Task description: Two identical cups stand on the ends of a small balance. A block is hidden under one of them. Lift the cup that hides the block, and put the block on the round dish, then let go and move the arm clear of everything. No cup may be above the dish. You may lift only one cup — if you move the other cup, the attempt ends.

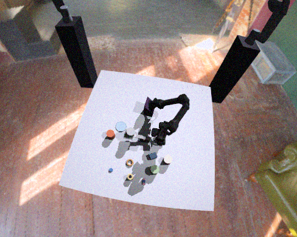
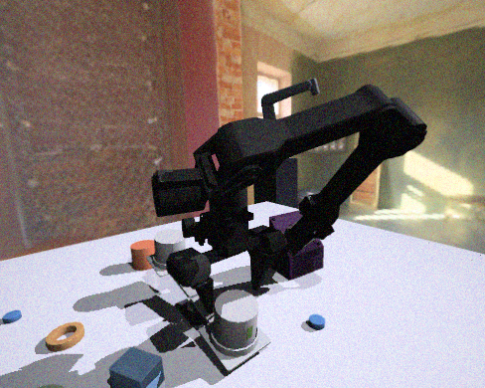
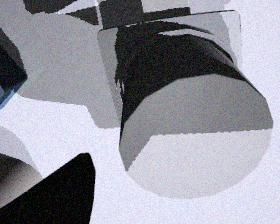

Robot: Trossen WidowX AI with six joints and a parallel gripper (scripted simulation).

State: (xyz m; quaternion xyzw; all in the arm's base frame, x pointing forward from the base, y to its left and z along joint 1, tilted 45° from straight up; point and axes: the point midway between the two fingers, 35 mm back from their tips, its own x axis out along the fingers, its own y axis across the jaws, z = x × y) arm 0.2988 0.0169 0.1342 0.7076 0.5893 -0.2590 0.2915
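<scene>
Now: gripper tip 50 mm above the teal block. From my gripper tip the other things lie so: small balance 140 mm to the right, 60 mm below; green cylinder 270 mm ahead, 60 mm below, 40 mm to the right; cream cylinder 170 mm ahead, 60 mm to the left, 60 mm below.
</scene>
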